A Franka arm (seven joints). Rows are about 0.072 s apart.
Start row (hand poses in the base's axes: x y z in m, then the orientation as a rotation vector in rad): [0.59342 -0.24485 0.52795 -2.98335 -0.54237 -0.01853]
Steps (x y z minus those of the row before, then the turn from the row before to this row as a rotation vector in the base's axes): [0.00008 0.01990 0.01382 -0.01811 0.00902 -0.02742]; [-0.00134 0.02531 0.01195 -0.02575 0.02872 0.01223]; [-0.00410 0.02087 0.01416 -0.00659 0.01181 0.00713]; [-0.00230 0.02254 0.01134 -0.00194 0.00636 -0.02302]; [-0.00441 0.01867 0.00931 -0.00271 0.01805 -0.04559]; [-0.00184 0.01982 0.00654 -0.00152 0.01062 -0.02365]
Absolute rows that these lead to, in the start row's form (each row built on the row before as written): [0.59350 -0.22495 0.54177 -3.00686 -0.50331 -0.00245]; [0.59216 -0.19964 0.55372 -3.02410 -0.52289 0.04838]; [0.58806 -0.17877 0.56788 -3.02651 -0.53360 0.06845]; [0.58576 -0.15623 0.57922 -3.03260 -0.49838 0.07740]; [0.58135 -0.13756 0.58853 -3.04119 -0.42789 0.10301]; [0.57951 -0.11774 0.59507 -3.04481 -0.39116 0.11820]
